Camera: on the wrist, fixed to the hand. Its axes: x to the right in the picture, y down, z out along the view.
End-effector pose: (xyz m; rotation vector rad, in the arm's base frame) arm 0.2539 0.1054 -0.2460 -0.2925 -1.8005 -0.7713
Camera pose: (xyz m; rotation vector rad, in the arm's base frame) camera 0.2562 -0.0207 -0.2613 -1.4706 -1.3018 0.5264
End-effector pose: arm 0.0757 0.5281 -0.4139 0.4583 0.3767 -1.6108
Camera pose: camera -0.0185 0.5707 -0.4877 0.4368 -0.3168 -0.1757
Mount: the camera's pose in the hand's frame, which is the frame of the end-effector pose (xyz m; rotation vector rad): 0.0065 -0.0997 -0.0784 0.1606 -0.2801 1.5383
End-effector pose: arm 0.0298 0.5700 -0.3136 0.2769 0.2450 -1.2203
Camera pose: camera -0.0652 0.5591 -0.3972 0.3171 -0.3056 0.2613
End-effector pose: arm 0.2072 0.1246 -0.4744 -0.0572 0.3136 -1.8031
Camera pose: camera 0.0953 0.1546 -0.5265 0.0444 -0.0404 -0.2741
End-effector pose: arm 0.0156 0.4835 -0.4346 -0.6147 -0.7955 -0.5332
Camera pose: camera -0.0066 0.3587 -0.4425 -0.9581 -0.4143 1.0269
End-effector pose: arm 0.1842 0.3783 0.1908 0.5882 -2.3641 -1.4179
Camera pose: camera 0.2336 0.2737 0.1383 -1.2468 -2.0420 -0.5360
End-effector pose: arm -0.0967 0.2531 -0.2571 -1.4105 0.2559 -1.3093
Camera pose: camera -0.2060 0.2383 -0.1941 -0.7982 0.8042 0.1381
